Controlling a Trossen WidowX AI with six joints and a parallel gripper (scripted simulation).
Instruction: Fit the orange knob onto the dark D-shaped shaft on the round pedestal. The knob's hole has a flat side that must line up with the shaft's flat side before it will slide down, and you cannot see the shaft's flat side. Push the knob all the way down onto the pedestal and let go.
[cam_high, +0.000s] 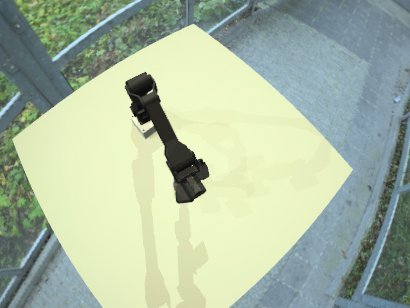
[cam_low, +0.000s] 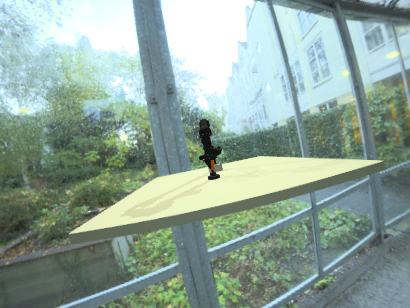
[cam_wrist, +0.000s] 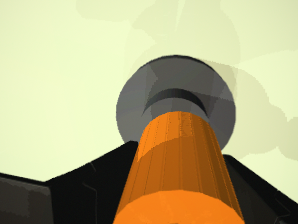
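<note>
My gripper tip is 2 cm below the orange knob. Round my gripper tip: pedestal (4 cm below).
</note>
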